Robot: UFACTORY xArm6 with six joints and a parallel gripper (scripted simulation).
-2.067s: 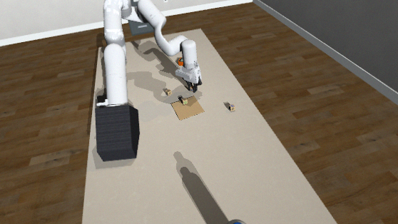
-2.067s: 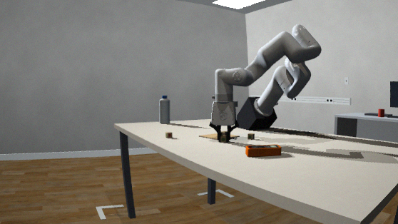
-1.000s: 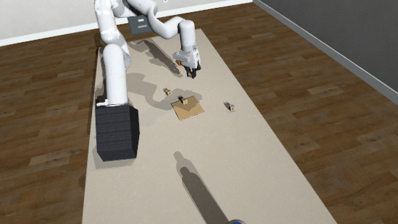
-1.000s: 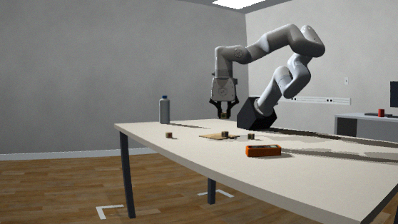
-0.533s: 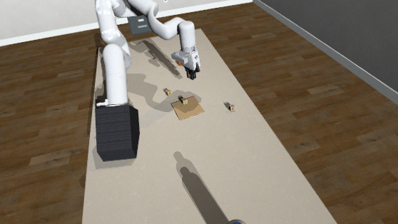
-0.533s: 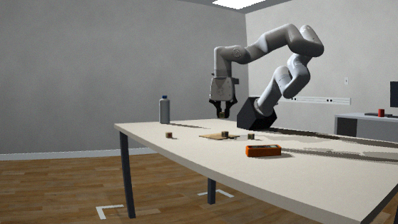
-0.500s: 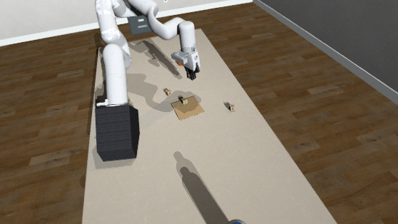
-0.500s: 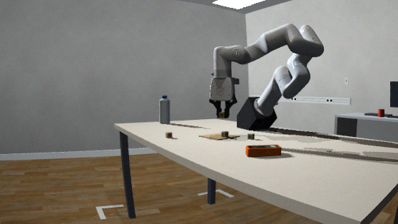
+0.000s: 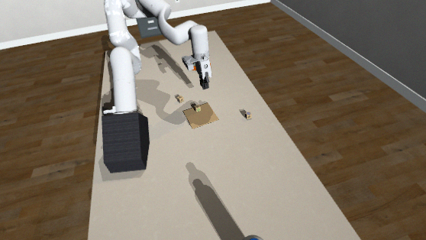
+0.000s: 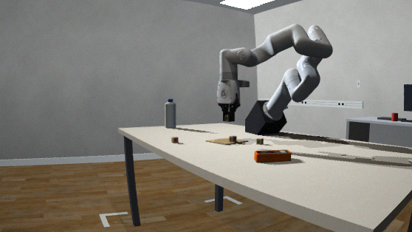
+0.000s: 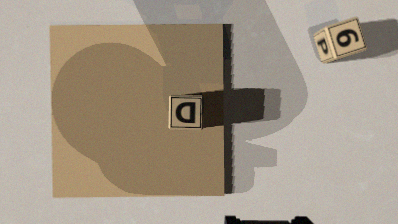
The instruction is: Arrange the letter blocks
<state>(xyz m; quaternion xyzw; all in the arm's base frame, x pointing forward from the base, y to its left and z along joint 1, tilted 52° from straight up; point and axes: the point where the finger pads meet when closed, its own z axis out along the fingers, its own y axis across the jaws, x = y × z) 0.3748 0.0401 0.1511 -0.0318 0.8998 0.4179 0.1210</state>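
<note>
Now: the thin mat 5 cm behind my hand, 9 cm to the right of it and 12 cm below it. The rest, counted from my hand: grey bottle (4 cm behind, 79 cm to the right, 3 cm below).
</note>
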